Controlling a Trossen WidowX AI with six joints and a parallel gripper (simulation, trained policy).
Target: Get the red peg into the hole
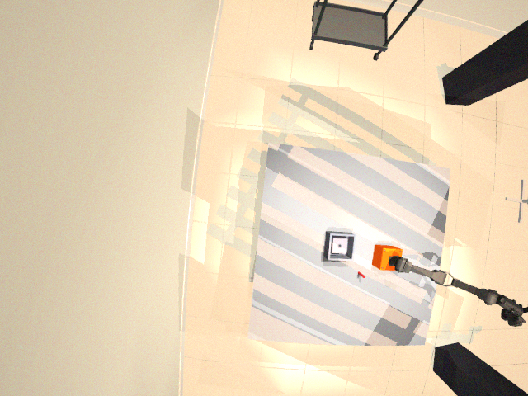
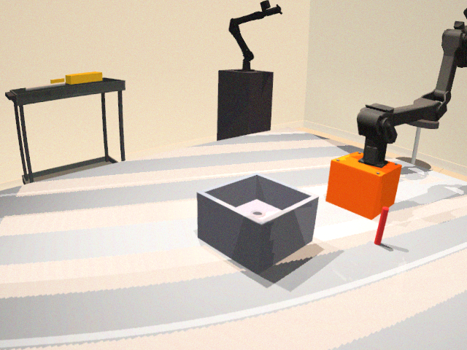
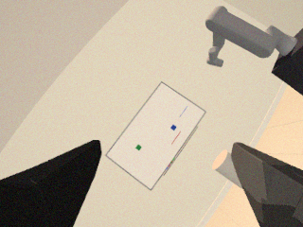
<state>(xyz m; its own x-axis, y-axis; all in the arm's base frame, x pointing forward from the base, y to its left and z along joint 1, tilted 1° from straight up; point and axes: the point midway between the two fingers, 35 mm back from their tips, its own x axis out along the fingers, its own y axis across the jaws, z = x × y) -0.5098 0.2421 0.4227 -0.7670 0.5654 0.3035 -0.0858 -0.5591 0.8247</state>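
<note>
Right now the red peg is 73 cm ahead of my gripper tip, 49 cm below it and 17 cm to the right of it. Round my gripper tip: pale plate (87 cm ahead, 49 cm below, 37 cm to the right); grey box (87 cm ahead, 51 cm below, 37 cm to the right).
</note>
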